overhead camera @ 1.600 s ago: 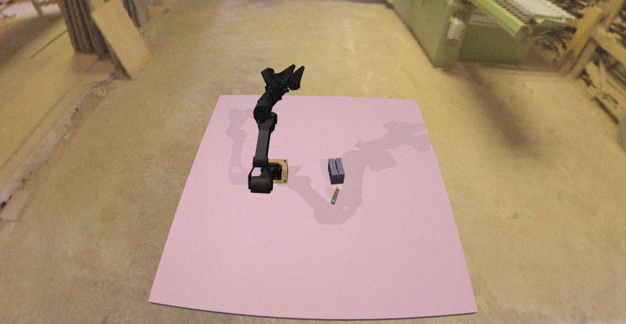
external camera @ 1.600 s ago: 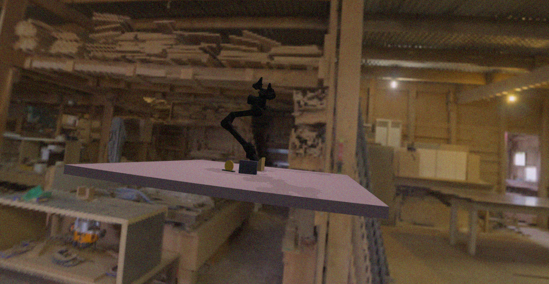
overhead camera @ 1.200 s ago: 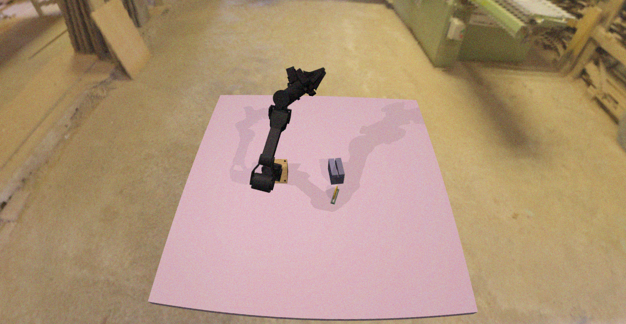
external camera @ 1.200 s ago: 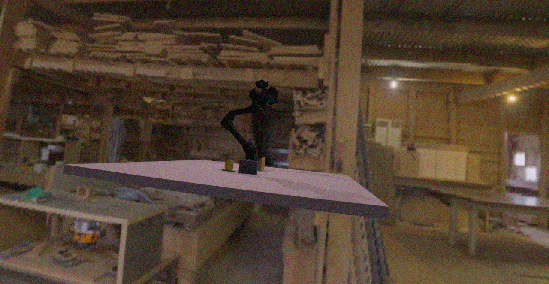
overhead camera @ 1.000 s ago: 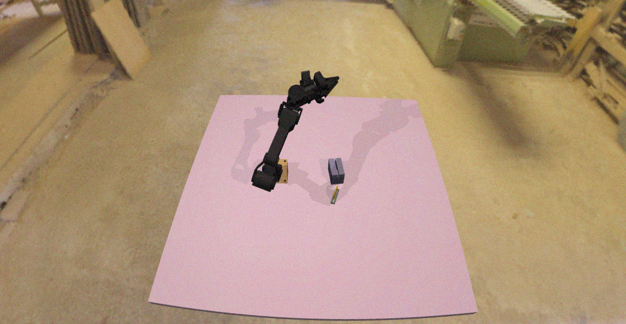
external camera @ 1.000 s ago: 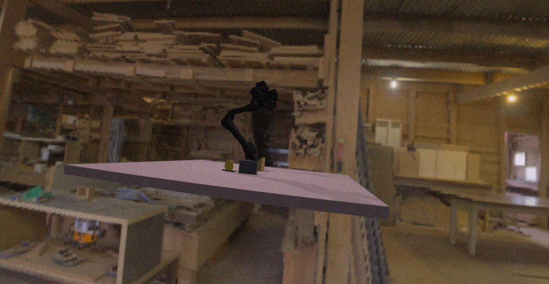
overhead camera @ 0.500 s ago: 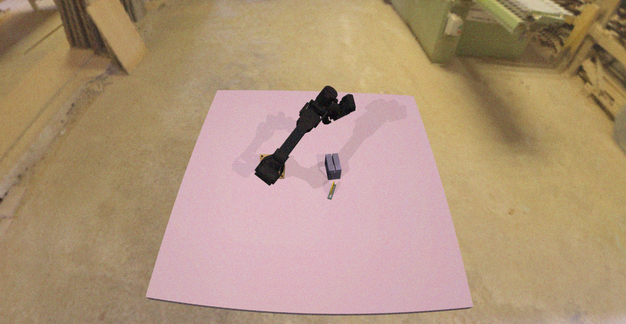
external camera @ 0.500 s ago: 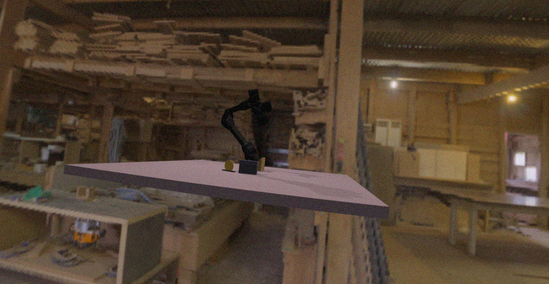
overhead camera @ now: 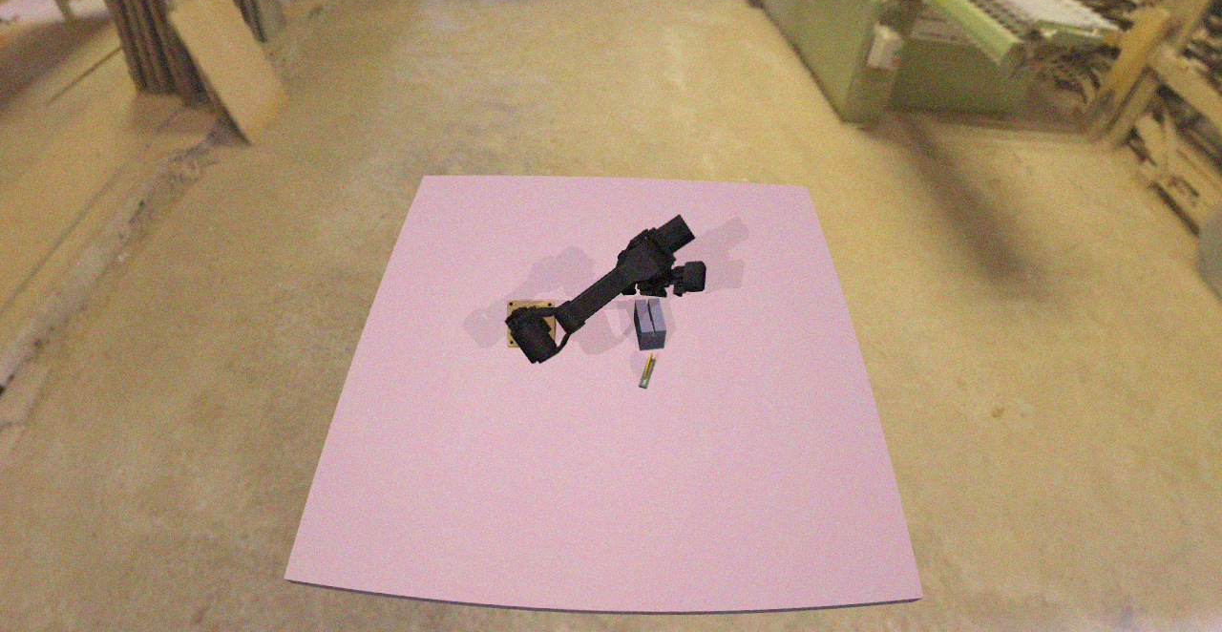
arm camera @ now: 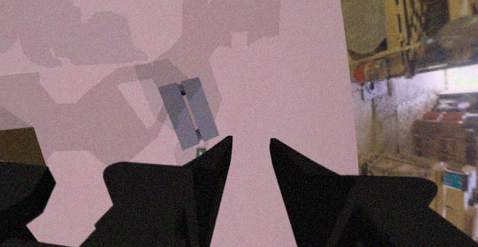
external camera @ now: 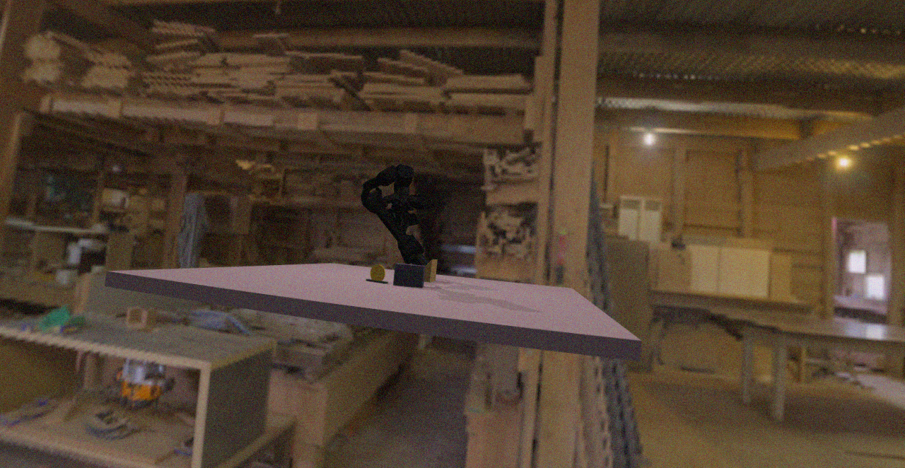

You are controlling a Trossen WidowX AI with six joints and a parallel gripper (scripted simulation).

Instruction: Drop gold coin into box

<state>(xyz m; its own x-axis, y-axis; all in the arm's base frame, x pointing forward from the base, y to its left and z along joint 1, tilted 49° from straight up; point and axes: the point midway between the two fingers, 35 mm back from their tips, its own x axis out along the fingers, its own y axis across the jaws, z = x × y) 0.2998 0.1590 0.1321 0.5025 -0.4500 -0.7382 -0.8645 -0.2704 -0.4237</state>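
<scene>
Right now the gold coin is 150 mm below my gripper tip, 90 mm to the right of it and 40 mm behind it.
</scene>
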